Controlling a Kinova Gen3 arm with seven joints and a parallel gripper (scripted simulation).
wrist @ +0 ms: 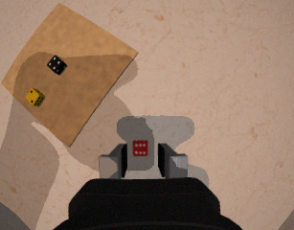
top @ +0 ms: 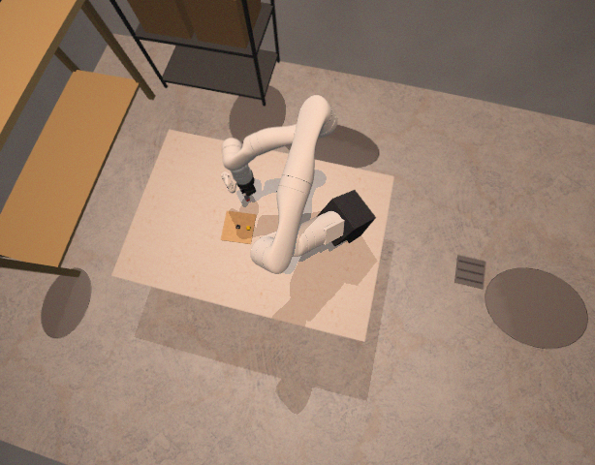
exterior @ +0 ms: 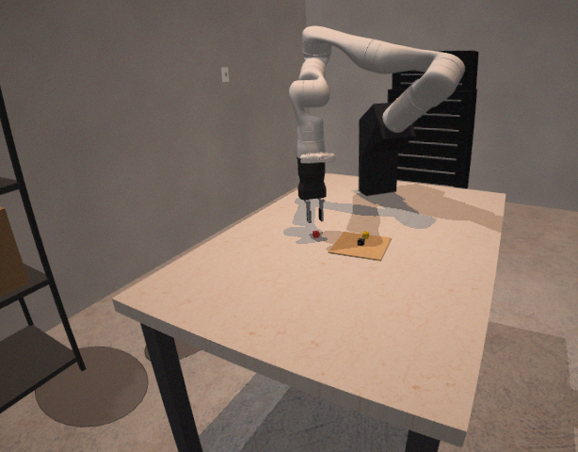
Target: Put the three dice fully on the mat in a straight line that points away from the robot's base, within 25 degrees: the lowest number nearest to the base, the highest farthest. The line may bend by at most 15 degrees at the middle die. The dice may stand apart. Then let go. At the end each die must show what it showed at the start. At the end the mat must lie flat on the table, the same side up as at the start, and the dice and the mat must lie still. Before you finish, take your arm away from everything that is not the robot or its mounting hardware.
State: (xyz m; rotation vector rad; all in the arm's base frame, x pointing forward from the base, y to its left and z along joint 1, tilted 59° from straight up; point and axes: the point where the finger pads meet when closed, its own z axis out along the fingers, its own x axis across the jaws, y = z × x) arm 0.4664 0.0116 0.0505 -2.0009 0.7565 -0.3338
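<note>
Right now my hand is 6 cm above the red die. The rest, counted from my hand: tan mat (5 cm behind, 13 cm to the left, 6 cm below); then black die (5 cm behind, 13 cm to the left, 5 cm below); then yellow die (9 cm behind, 11 cm to the left, 5 cm below).
</note>
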